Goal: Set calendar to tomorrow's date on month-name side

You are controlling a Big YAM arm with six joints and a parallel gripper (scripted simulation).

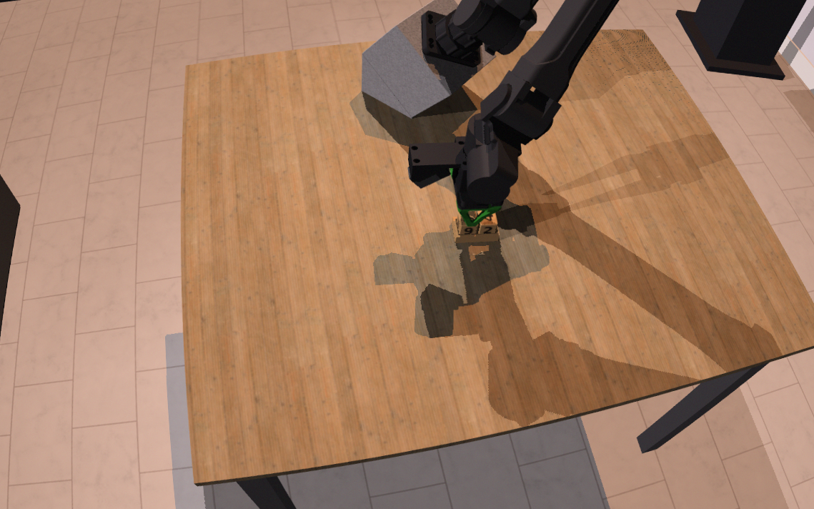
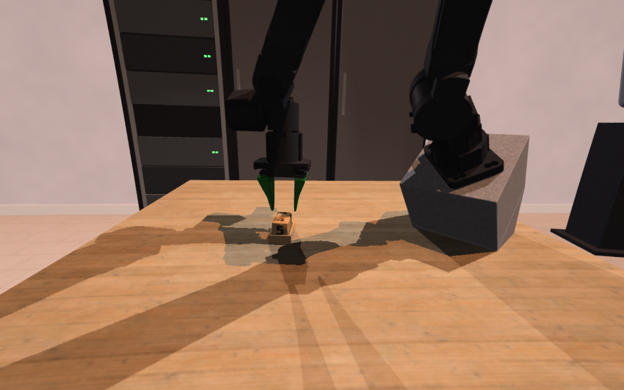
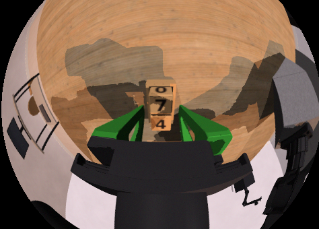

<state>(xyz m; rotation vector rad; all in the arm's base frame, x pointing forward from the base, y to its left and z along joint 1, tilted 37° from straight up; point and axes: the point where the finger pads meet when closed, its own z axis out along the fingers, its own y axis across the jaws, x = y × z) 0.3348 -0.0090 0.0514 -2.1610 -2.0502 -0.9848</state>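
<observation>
My gripper is now 20 mm to the right of the wooden calendar tray and 50 mm above it. The rest, counted from my hand: cube: 30 mm to the left, 30 mm below.
</observation>
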